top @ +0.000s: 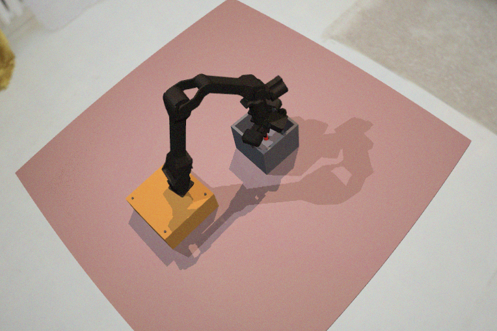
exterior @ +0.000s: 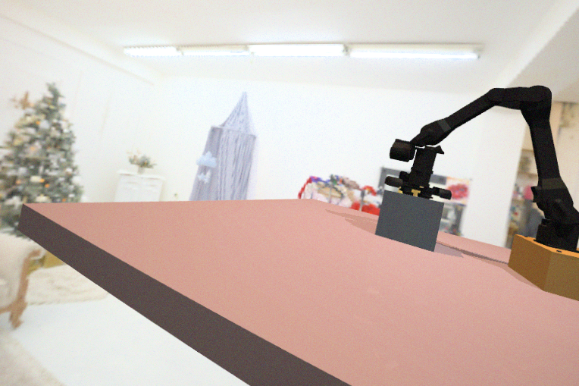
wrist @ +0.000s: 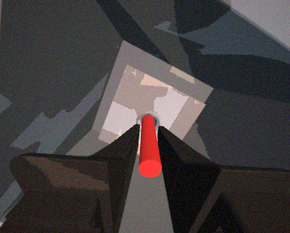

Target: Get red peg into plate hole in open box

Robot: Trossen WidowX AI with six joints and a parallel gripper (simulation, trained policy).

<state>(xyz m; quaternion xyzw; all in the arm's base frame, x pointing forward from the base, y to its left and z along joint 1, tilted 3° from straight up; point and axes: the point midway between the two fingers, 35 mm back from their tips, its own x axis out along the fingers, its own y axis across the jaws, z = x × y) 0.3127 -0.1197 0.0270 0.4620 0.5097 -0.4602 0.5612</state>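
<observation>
Now: gripper tip right at the red peg. The rest, counted from my gripper tip: plate: 30 mm below.
</observation>
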